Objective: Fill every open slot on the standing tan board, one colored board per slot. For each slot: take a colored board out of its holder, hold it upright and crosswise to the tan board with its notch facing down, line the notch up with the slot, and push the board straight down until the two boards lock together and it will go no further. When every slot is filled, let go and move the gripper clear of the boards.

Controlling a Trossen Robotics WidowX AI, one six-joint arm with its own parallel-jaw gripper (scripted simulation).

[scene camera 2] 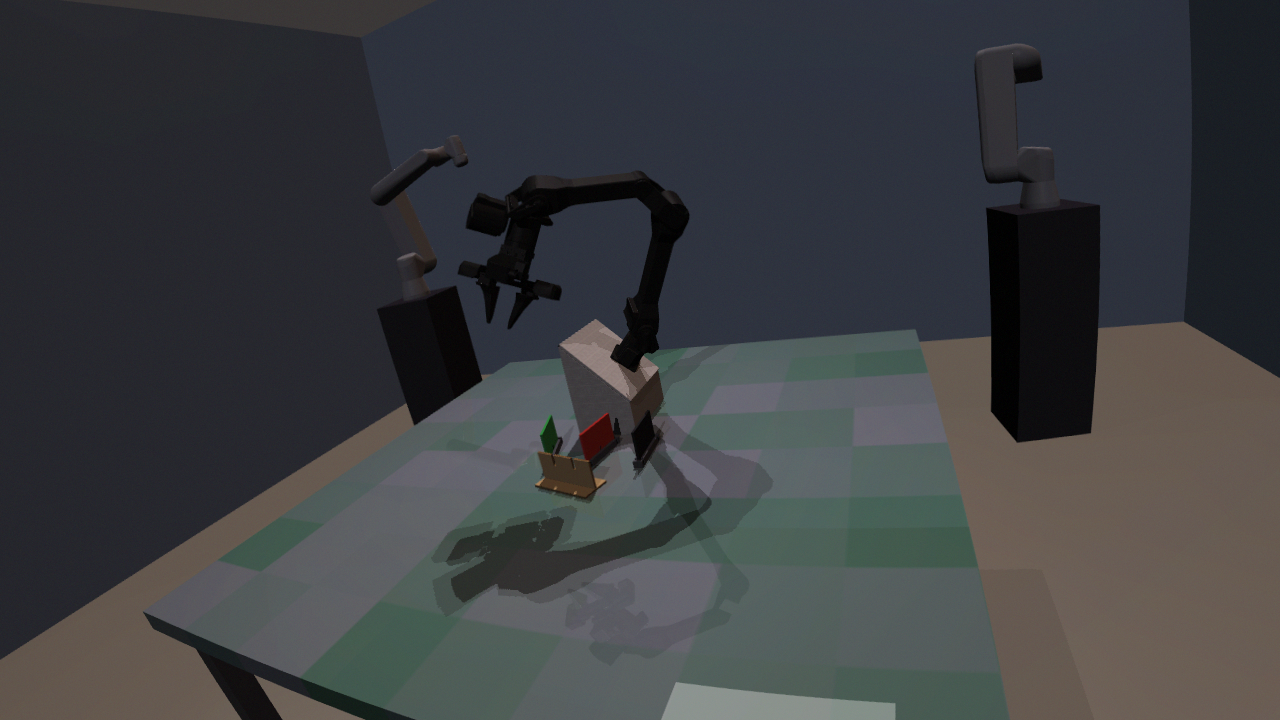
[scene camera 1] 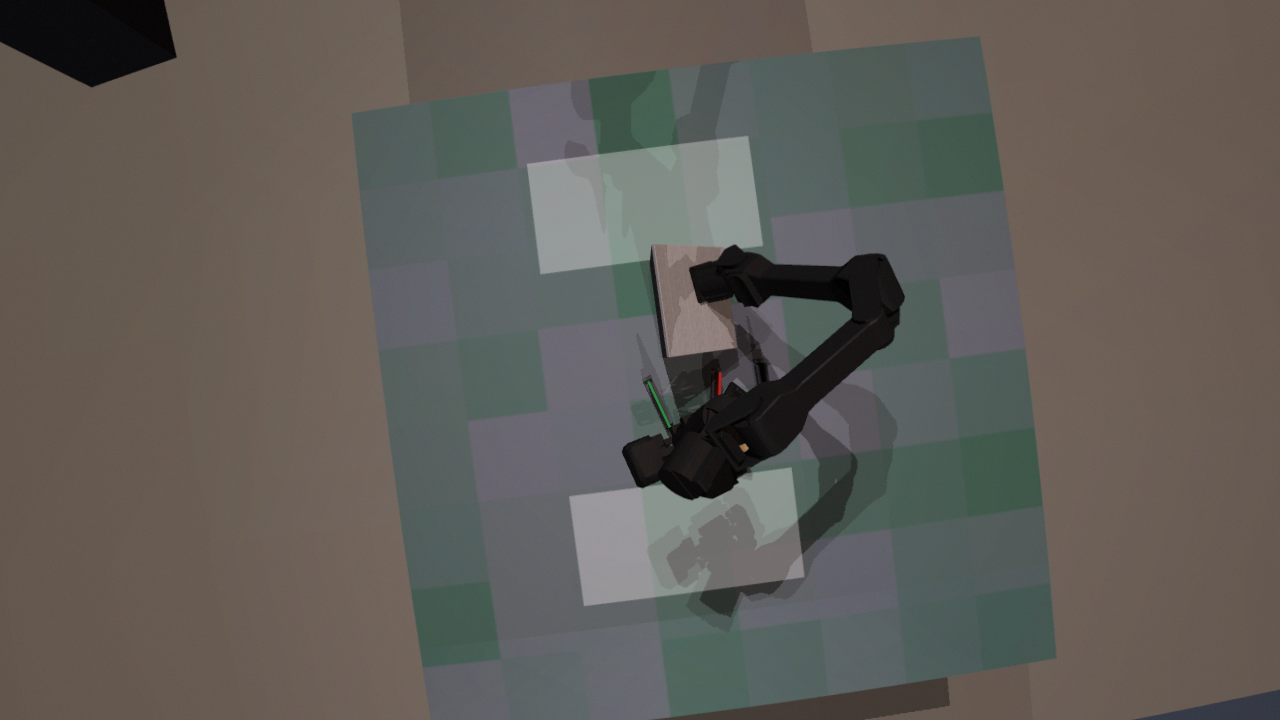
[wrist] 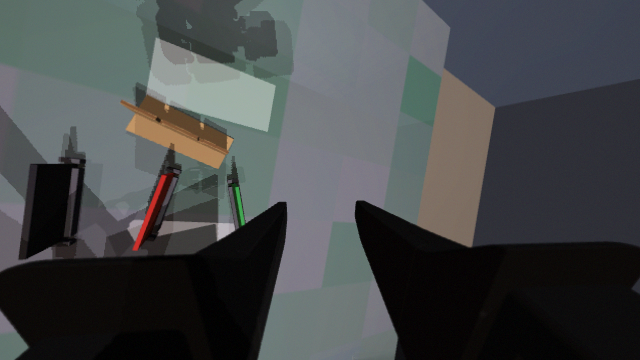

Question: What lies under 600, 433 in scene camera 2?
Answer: A red board.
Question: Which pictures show my gripper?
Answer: Scene camera 2, scene camera 1 and the wrist view: all of them.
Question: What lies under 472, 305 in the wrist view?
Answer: My gripper.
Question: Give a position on a red board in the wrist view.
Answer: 146, 230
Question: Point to a tan board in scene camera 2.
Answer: At 561, 476
